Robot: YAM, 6 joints.
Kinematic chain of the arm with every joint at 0, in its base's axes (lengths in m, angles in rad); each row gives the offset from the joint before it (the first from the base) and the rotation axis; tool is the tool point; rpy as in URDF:
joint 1: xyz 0 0 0.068 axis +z
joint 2: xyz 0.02 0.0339 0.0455 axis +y
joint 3: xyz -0.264 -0.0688 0 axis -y
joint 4: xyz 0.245 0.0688 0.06 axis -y
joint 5: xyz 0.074 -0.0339 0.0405 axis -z
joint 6: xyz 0.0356 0 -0.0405 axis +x
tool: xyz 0 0 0 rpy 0 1.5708 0
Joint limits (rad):
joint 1: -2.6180..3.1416
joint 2: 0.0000..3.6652
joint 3: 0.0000..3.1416
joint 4: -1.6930..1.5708
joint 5: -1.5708..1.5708
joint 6: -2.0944..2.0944
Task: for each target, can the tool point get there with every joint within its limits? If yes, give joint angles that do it. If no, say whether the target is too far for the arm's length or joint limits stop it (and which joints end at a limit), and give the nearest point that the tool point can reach.
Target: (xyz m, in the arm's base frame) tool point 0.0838 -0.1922 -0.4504
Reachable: no: joint limits stop it (at a limit: joint 2) | nearest point 0.0864 -0.1981 -0.3789 | short by 0.072 m
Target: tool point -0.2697 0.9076 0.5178
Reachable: no: too far | nearest point -0.1691 0.5690 0.3637 | short by 0.385 m
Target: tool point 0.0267 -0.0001 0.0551
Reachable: yes | joints -0.9038 2.9284 0.3237 -1.1917 -0.6268 -1.5697
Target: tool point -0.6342 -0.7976 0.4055
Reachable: no: too far | nearest point -0.3863 -0.4858 0.2891 | short by 0.415 m
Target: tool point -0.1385 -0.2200 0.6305
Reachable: yes | joints 0.8932 0.8035 2.3146 0.6218 1.0010 1.2345
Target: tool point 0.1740 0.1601 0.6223
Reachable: yes | joints 0.8042 1.4711 1.8483 0.8428 0.4137 1.6813
